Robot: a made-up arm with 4 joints.
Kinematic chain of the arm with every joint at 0, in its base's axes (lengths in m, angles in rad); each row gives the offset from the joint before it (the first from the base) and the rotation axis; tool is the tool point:
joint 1: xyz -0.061 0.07 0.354 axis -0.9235 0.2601 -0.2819
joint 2: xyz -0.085 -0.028 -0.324 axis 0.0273 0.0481 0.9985
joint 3: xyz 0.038 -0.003 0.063 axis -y
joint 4: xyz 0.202 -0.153 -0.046 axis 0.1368 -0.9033 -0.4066
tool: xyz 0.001 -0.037 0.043
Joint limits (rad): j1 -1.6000..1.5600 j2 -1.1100..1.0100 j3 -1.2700..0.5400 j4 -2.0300..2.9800
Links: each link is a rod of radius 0.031 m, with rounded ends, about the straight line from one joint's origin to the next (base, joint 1, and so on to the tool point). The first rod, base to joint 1, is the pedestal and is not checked.
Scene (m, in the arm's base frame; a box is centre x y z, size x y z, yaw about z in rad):
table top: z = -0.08
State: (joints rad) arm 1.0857 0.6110 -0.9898 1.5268
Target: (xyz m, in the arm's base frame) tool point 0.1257 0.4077 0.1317
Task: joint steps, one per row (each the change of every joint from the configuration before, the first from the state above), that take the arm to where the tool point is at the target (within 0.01 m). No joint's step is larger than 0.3 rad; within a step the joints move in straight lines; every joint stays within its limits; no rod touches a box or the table.
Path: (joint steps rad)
1: -0.1808 -0.1901 0.2761 -0.2350
2: -0.1807 -0.1900 0.2762 -0.2350
3: -0.1808 -0.1901 0.2761 -0.2350
4: -0.1808 -0.1900 0.2761 -0.2350
5: -0.1807 -0.1901 0.2762 -0.2350
6: -0.2362 0.2570 -0.2666 0.0492
7: -0.2361 0.2570 -0.2666 0.0492
8: -0.2361 0.2570 -0.2666 0.0492
9: -0.2361 0.2570 -0.2665 0.0492
10: -0.2362 0.2570 -0.2666 0.0492

